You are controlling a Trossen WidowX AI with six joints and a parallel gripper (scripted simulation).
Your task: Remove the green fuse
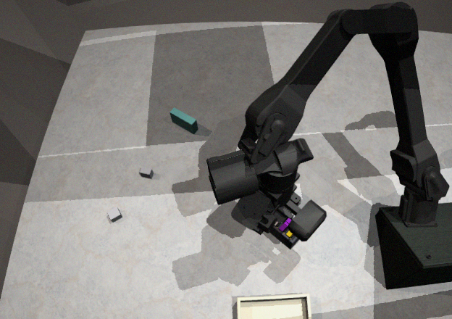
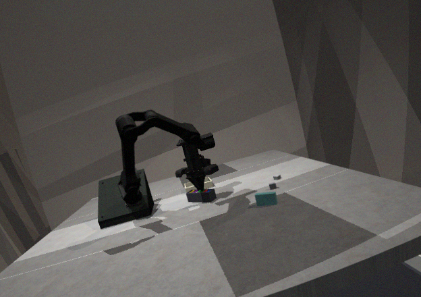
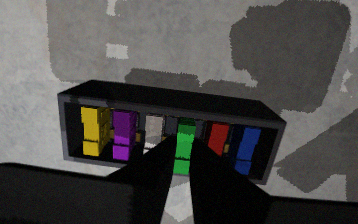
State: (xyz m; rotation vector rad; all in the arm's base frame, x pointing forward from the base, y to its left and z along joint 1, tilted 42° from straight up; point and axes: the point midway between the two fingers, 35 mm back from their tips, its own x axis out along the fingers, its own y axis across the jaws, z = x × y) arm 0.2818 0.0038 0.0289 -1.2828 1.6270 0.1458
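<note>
My gripper tip is now 10 mm past the white fuse, 10 mm to the right of it and 10 mm above it. Also, from my gripper tip: purple fuse 30 mm behind, 20 mm to the left, 10 mm below; then red fuse 10 mm ahead, 10 mm to the right, 10 mm below; then green fuse 10 mm below.
</note>
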